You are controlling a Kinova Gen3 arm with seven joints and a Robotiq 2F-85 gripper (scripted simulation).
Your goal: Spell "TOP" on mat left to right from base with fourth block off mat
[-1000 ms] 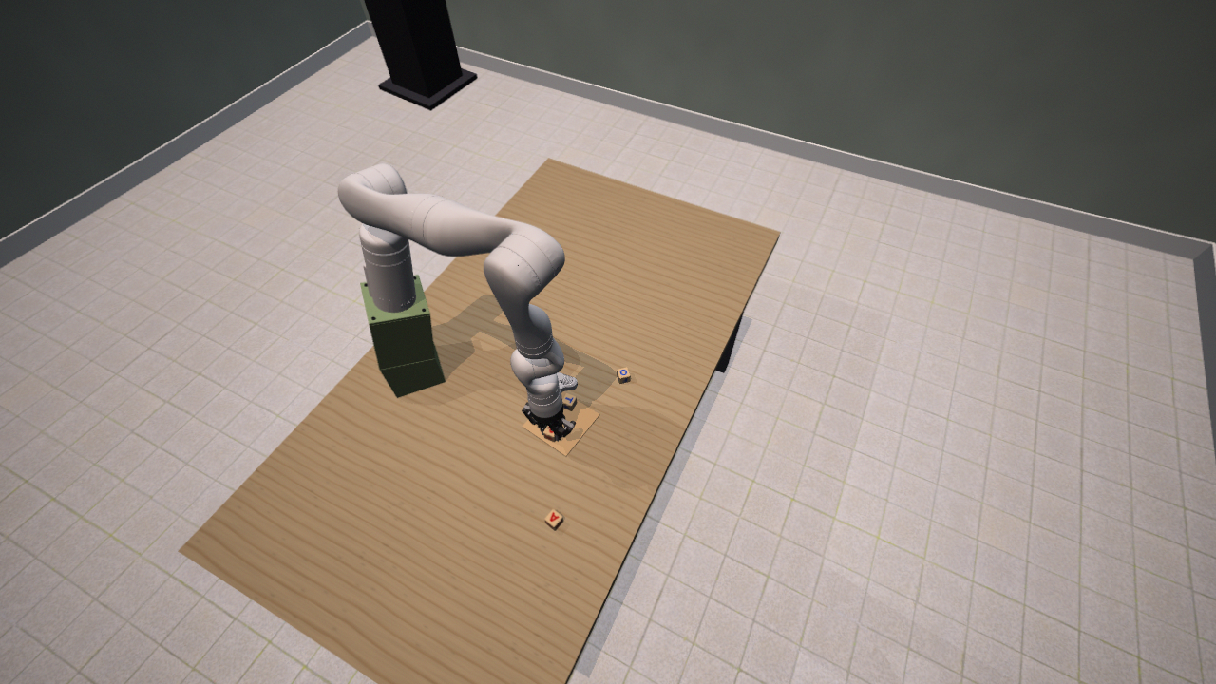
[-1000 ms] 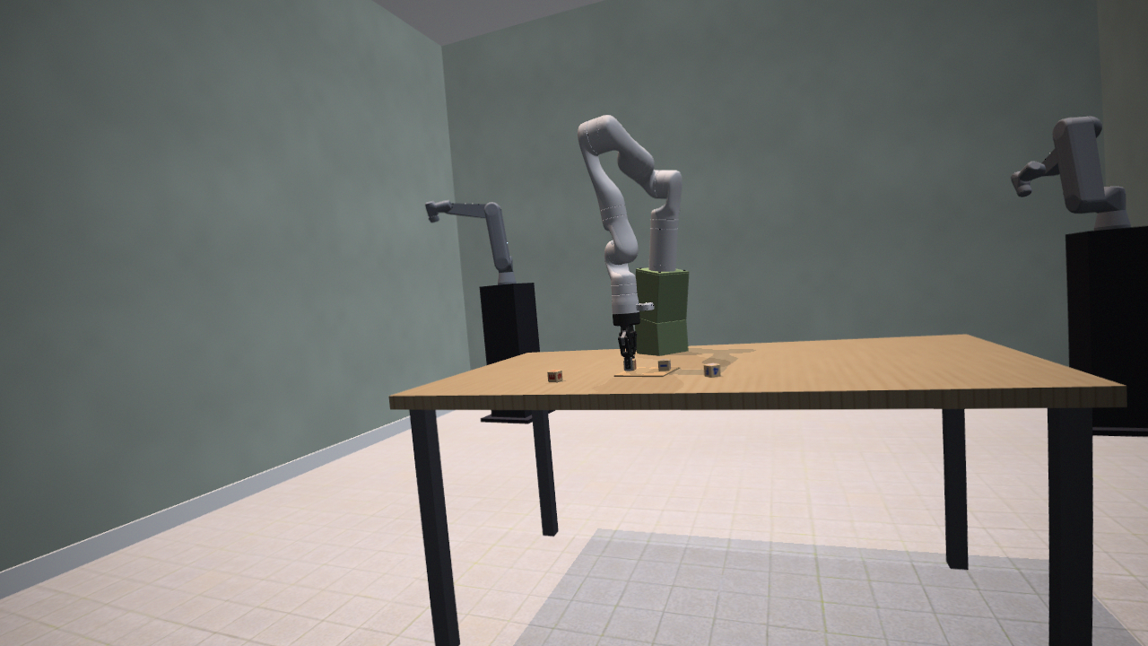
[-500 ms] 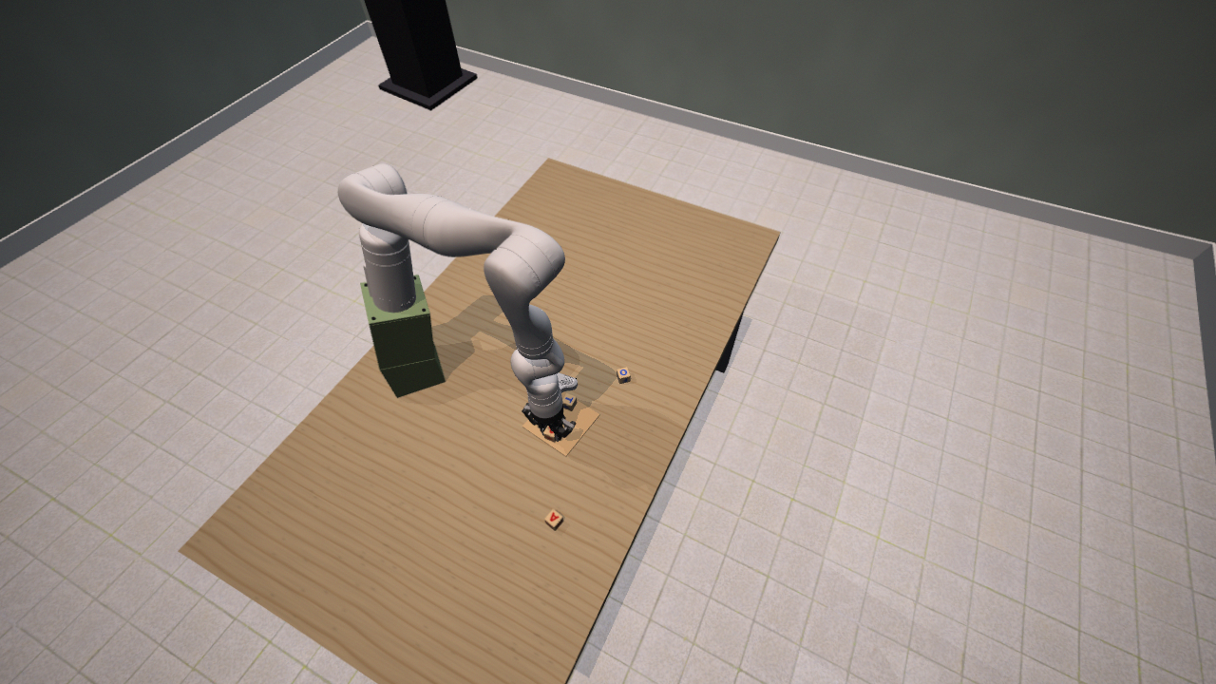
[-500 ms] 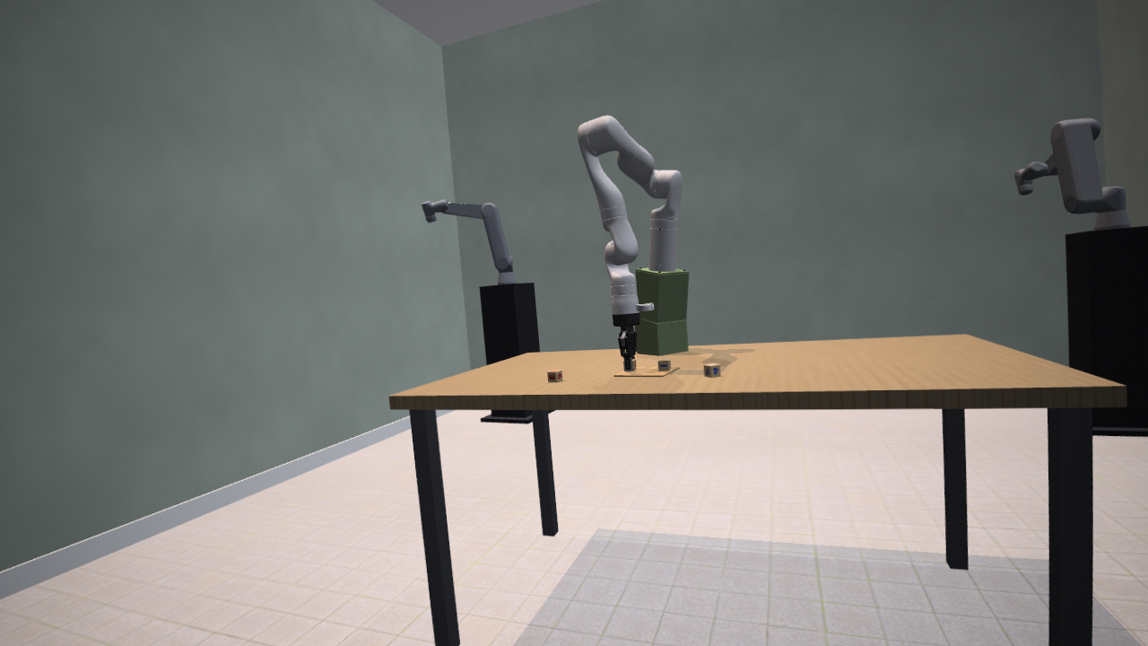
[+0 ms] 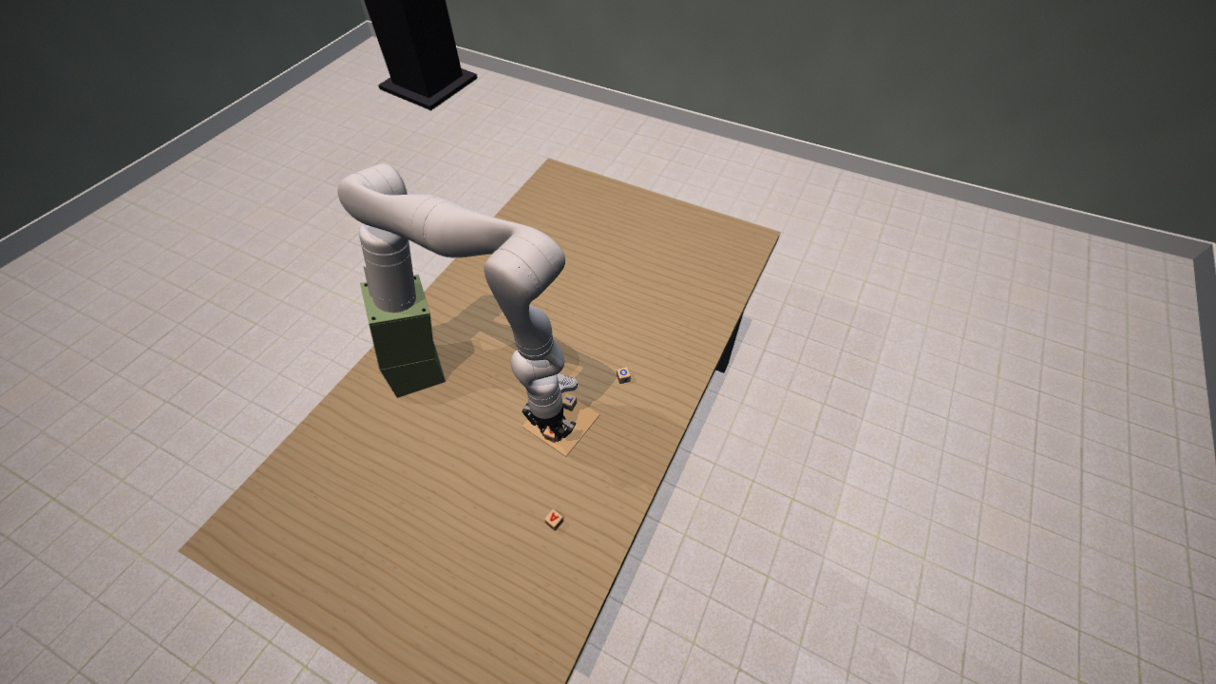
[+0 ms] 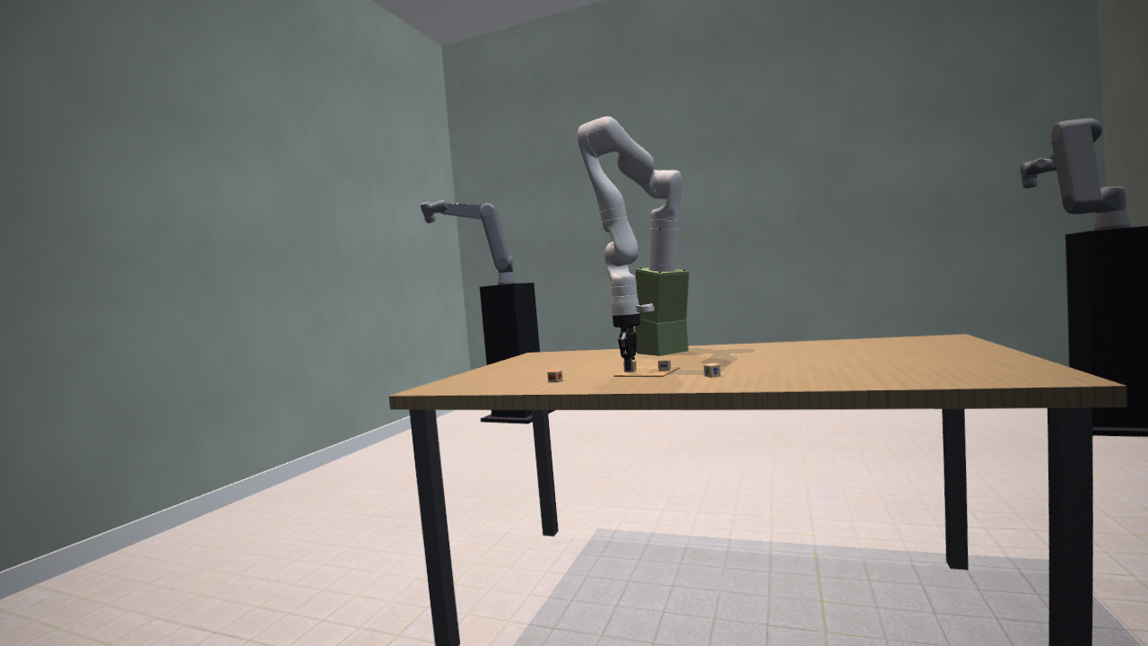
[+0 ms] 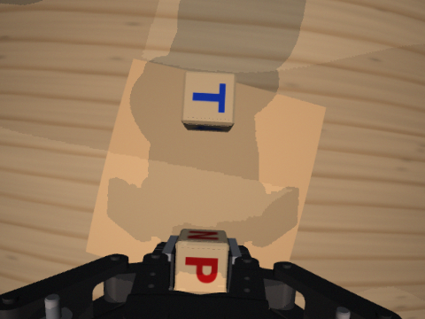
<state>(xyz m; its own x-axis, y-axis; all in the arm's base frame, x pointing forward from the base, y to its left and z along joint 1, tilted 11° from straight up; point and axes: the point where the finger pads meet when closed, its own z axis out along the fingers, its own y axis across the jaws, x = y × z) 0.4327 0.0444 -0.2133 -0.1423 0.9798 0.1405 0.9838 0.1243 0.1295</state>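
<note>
My gripper is now 1 cm past the tan mat, 5 cm to the right of it and 2 cm above it.
</note>
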